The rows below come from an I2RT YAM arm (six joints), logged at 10 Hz.
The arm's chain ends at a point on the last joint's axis. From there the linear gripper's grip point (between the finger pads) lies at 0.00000 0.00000 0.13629 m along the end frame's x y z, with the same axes.
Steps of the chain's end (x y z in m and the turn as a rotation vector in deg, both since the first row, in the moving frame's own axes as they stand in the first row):
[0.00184, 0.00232, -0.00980, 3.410, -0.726, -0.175]
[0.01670, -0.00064, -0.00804, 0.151, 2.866, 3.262]
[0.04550, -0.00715, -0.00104, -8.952, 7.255, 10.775]
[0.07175, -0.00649, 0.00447, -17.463, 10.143, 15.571]
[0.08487, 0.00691, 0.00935, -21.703, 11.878, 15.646]
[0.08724, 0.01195, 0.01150, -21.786, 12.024, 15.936]
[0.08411, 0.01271, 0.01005, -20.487, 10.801, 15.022]
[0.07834, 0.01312, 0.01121, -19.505, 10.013, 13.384]
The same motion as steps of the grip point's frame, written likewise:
[0.00010, -0.00578, -0.01005, 3.410, -0.726, -0.175]
[0.02352, -0.00080, -0.00821, 0.151, 2.866, 3.262]
[0.06055, 0.01549, -0.00378, -8.952, 7.255, 10.775]
[0.08954, 0.03692, -0.00386, -17.463, 10.143, 15.571]
[0.10501, 0.06009, -0.00308, -21.703, 11.878, 15.646]
[0.10754, 0.06540, -0.00107, -21.786, 12.024, 15.936]
[0.10255, 0.06288, -0.00087, -20.487, 10.801, 15.022]
[0.09604, 0.06071, 0.00140, -19.505, 10.013, 13.384]

